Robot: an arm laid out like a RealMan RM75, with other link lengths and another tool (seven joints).
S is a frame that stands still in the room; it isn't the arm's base.
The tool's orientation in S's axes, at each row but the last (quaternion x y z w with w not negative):
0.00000 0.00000 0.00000 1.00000
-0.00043 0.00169 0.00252 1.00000
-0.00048 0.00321 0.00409 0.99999
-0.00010 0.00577 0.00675 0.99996
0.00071 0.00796 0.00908 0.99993
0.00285 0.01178 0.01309 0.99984
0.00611 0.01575 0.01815 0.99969
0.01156 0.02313 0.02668 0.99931
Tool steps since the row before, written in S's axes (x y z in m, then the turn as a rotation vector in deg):
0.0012 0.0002 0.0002 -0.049 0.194 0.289
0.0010 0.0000 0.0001 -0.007 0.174 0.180
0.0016 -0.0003 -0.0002 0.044 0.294 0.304
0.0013 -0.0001 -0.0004 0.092 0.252 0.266
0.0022 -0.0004 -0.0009 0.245 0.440 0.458
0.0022 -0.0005 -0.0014 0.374 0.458 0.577
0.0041 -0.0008 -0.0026 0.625 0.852 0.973
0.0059 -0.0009 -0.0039 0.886 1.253 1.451
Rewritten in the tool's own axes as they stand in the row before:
0.0012 0.0002 0.0002 -0.049 0.194 0.289
0.0010 0.0000 0.0001 -0.007 0.174 0.180
0.0016 -0.0003 -0.0002 0.044 0.293 0.305
0.0013 -0.0001 -0.0004 0.092 0.251 0.267
0.0022 -0.0004 -0.0009 0.246 0.436 0.461
0.0022 -0.0006 -0.0013 0.372 0.452 0.583
0.0041 -0.0010 -0.0025 0.625 0.841 0.982
0.0060 -0.0013 -0.0036 0.885 1.239 1.463

